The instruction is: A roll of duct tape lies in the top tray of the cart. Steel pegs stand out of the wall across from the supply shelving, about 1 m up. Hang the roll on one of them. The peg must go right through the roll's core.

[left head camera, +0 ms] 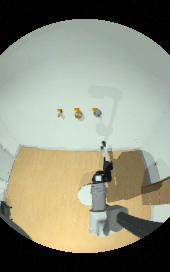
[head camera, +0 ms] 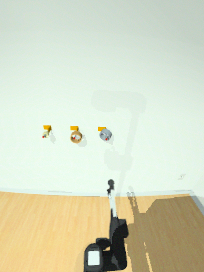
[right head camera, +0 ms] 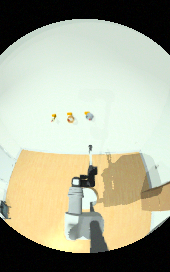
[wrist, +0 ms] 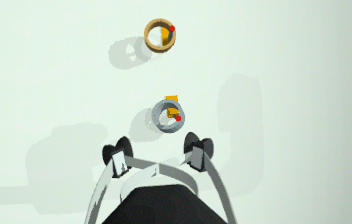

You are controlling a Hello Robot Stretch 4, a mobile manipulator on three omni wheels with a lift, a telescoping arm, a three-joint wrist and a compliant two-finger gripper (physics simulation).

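Places are measured from the robot's base along level axes (x right, y ahead, z up), in centimetres.
Pixels of known places: gripper, fingertip midpoint: (left head camera: 102, 143) (head camera: 109, 184) (right head camera: 89, 147) (wrist: 158, 147); robot's base, link origin: (left head camera: 88, 193) (right head camera: 84, 197).
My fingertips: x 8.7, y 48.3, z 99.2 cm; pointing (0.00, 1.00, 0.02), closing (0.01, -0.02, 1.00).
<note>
Ahead of a thing's pixels: the offset from my fingertips to its top centre. "*": to the spot under its first point.
The grey duct tape roll (head camera: 101, 135) (left head camera: 97, 113) (right head camera: 89, 117) (wrist: 156, 117) hangs on the rightmost peg in the head view. In the wrist view the yellow bracket (wrist: 171, 98) shows above and through its core, and the peg's red tip @(* dx +0.6, dy +36.0, dz +6.3 cm) (wrist: 178, 118) shows at the core's lower right. My gripper (head camera: 111, 185) (left head camera: 103, 145) (right head camera: 90, 148) (wrist: 158, 147) is open and empty. Its two fingers stand apart, below the roll in the wrist view and clear of it. The cart's top tray cannot be made out.
A tan roll @(* dx -24.1, dy +41.8, dz -1.1 cm) (head camera: 76, 142) (wrist: 160, 50) hangs on the middle peg and a small cream roll @(dx -49.3, dy +42.6, dz +8.1 cm) (head camera: 46, 133) on the left peg. A brown box (left head camera: 156, 193) (right head camera: 159, 194) stands at the right. A dark object (left head camera: 6, 209) (right head camera: 4, 209) shows at the left edge.
</note>
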